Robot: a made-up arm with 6 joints.
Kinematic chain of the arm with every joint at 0, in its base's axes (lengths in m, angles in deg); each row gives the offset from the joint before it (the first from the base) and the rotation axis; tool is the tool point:
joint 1: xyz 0 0 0.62 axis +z
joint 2: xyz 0.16 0 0 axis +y
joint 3: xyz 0 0 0.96 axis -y
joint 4: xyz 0 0 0.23 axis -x
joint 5: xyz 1.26 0 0 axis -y
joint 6: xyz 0.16 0 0 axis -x
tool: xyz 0 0 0
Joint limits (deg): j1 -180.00..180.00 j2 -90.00..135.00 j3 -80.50..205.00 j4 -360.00..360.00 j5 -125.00..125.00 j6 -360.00..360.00
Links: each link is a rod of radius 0.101 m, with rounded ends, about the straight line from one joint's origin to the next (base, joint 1, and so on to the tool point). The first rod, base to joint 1, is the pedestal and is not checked.
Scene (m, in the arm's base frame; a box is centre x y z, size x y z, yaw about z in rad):
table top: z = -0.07
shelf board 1: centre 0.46 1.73 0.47 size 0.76 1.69 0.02 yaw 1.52
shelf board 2: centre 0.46 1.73 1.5 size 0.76 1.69 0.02 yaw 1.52
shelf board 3: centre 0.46 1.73 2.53 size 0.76 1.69 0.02 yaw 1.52
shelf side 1: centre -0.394 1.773 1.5 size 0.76 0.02 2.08 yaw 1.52
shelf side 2: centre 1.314 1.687 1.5 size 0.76 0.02 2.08 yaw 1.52
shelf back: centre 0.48 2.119 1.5 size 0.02 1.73 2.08 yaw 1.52
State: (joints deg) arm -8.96 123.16 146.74 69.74 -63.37 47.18
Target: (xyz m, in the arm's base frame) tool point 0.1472 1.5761 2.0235
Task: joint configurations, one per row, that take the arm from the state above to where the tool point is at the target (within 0.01 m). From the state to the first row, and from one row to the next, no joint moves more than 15 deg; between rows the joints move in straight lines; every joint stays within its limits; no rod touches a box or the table.
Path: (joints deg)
1: -17.07 109.47 144.44 69.82 -60.44 47.18
2: -25.18 95.79 142.13 69.90 -57.51 47.18
3: -33.29 82.10 139.83 69.99 -54.58 47.18
4: -41.40 68.42 137.52 70.07 -51.65 47.18
5: -49.51 54.73 135.22 70.15 -48.72 47.18
6: -57.62 41.05 132.91 70.23 -45.79 47.18
7: -65.73 27.36 130.61 70.31 -42.86 47.18
8: -73.83 13.68 128.31 70.40 -39.93 47.18
9: -81.94 -0.01 126.00 70.48 -37.00 47.18
10: -90.05 -13.69 123.70 70.56 -34.07 47.18
11: -98.16 -27.38 121.39 70.64 -31.14 47.18

